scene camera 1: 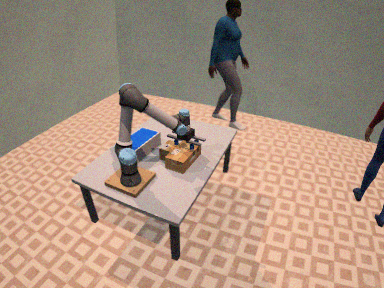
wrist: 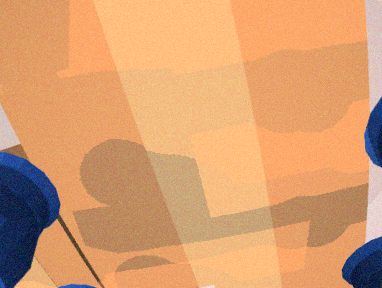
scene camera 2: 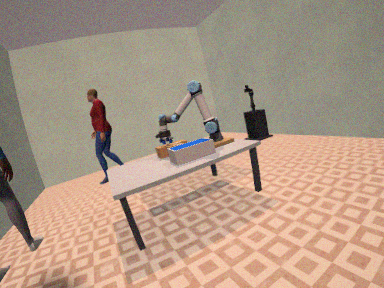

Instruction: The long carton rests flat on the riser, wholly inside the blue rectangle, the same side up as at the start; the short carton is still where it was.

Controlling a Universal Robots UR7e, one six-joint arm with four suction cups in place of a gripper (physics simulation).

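Places are measured from the arm's base along level axes (x ahead, y left, z up), in centimetres.
Where they show: end effector, tool point: [scene camera 1: 186,143] [wrist: 220,239] [scene camera 2: 166,142]; arm's base, origin of the base link: [scene camera 1: 130,180] [scene camera 2: 216,140].
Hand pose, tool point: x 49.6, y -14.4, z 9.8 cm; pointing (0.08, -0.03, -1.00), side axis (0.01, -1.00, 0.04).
Note:
Things, the pixels of their centre, and the offset from my tool point. "spot": a spot on its surface instead. Level surfaces: height alone.
- table, its level: dz -13.2 cm
- long carton, body centre: [wrist: 221,207] [scene camera 1: 183,155] [scene camera 2: 172,148] dx -4.6, dy -0.6, dz -8.0 cm
- pale tape strip, surface spot: [wrist: 184,108] spot: dx +4.5, dy +0.5, dz -2.8 cm
- short carton, body centre: [wrist: 60,244] [scene camera 1: 169,151] dx -5.7, dy +12.3, dz -8.0 cm
- grey riser, body centre: [scene camera 1: 139,144] [scene camera 2: 191,150] dx -12.9, dy +38.7, dz -7.1 cm
- blue rectangle, body centre: [scene camera 1: 138,138] [scene camera 2: 189,144] dx -12.9, dy +38.7, dz -1.1 cm
Two brown cartons lie side by side on the table [scene camera 1: 171,197] [scene camera 2: 139,174]. The long carton [scene camera 1: 182,161] is the right one, with a pale tape strip [wrist: 184,108] along its top. The short carton [scene camera 1: 164,151] lies to its left, next to the riser. The grey riser [scene camera 1: 148,146] [scene camera 2: 191,155] carries the blue rectangle [scene camera 1: 142,136] [scene camera 2: 189,144] on top, and nothing lies on it. My suction gripper [scene camera 1: 184,143] [scene camera 2: 165,140] hangs very close over the far part of the long carton, whose top fills the wrist view. One blue cup [wrist: 51,200] shows at the left edge. I cannot tell whether the cups touch.
A person in a blue top [scene camera 1: 228,57] walks behind the table. In the second scene view a person in a red top [scene camera 2: 99,117] walks behind it. A black pedestal with a camera [scene camera 2: 256,124] stands near the table's end. My arm's base sits on a wooden plate [scene camera 1: 142,178].

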